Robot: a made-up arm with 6 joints. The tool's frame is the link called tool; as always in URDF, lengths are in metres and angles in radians. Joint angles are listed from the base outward.
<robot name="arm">
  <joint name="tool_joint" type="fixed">
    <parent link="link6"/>
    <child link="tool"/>
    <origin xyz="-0.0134 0.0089 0.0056" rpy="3.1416 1.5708 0"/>
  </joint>
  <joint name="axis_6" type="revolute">
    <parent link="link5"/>
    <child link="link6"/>
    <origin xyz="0.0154 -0.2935 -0.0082" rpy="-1.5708 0 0"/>
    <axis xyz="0 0 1"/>
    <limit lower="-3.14" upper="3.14"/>
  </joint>
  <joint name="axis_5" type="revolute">
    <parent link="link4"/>
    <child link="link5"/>
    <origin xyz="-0.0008 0.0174 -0.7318" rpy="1.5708 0 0"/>
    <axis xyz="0 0 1"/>
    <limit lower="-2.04" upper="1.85"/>
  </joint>
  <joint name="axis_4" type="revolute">
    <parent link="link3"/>
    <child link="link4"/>
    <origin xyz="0.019 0.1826 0.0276" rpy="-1.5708 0 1.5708"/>
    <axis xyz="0 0 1"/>
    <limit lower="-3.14" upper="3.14"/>
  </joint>
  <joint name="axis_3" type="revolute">
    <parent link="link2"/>
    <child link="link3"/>
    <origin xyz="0.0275 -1.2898 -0.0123" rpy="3.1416 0 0"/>
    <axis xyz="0 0 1"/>
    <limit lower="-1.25" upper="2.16"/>
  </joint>
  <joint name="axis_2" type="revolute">
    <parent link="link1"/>
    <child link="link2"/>
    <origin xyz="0.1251 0.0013 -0.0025" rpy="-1.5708 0 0"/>
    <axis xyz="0 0 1"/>
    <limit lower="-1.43" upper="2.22"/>
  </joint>
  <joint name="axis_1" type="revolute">
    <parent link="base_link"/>
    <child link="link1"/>
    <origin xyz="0.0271 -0.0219 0.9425" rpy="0 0 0"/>
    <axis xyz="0 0 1"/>
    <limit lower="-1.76" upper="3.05"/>
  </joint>
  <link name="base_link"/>
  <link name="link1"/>
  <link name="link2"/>
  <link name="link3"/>
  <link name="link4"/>
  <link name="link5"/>
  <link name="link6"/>
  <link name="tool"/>
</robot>
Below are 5 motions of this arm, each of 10 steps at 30 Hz.
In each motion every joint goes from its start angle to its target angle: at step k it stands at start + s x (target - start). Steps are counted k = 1, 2, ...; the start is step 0. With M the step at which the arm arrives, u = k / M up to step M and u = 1 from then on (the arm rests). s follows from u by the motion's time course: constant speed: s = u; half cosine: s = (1 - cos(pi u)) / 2; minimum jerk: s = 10 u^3 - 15 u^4 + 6 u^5.
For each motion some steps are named. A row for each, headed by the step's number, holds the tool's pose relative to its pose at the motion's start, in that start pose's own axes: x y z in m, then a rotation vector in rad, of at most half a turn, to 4 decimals.
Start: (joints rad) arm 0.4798 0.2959 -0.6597 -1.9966 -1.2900 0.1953
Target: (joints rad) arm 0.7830 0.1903 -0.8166 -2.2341 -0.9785 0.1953
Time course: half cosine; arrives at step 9
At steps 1, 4, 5, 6, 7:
1: 0.0068 0.0068 0.0047 0.0034 0.0049 0.0023
4: 0.0813 0.0986 0.0655 0.0467 0.0693 0.0362
5: 0.1081 0.1429 0.0934 0.0663 0.1000 0.0545
6: 0.1292 0.1857 0.1197 0.0846 0.1296 0.0733
7: 0.1434 0.2213 0.1410 0.0993 0.1543 0.0898

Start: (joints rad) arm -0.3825 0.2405 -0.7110 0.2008 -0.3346 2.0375
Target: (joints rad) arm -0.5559 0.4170 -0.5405 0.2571 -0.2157 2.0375
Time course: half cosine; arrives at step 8
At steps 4, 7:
4: 0.0686 0.0163 0.1427 0.0551 -0.0505 0.0259
7: 0.1367 0.0099 0.2783 0.1042 -0.0986 0.0476

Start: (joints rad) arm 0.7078 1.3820 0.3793 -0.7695 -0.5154 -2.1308
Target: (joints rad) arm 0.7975 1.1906 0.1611 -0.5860 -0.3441 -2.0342
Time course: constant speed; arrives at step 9
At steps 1, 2, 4, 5, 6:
1: -0.0178 0.0225 0.0062 -0.0368 0.0036 -0.0177
2: -0.0358 0.0452 0.0119 -0.0739 0.0068 -0.0351
4: -0.0723 0.0911 0.0217 -0.1490 0.0122 -0.0691
5: -0.0907 0.1144 0.0258 -0.1869 0.0145 -0.0856
6: -0.1093 0.1378 0.0293 -0.2251 0.0164 -0.1019

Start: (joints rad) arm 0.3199 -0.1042 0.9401 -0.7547 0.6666 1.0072
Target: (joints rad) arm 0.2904 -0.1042 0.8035 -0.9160 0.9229 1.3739
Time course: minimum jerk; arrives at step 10
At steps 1, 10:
1: -0.0002 0.0005 0.0010 -0.0028 -0.0004 0.0020
10: -0.0358 0.0622 0.1183 -0.3494 -0.0990 0.2303

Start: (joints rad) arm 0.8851 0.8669 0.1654 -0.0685 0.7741 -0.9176
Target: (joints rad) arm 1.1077 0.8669 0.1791 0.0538 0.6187 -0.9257
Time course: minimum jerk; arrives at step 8
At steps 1, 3, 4, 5, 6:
1: -0.0003 -0.0041 0.0069 -0.0010 -0.0054 -0.0010
3: -0.0091 -0.0698 0.1172 -0.0190 -0.0921 -0.0182
4: -0.0234 -0.1265 0.2120 -0.0370 -0.1660 -0.0336
5: -0.0438 -0.1827 0.3054 -0.0572 -0.2387 -0.0494
6: -0.0634 -0.2251 0.3758 -0.0741 -0.2933 -0.0617

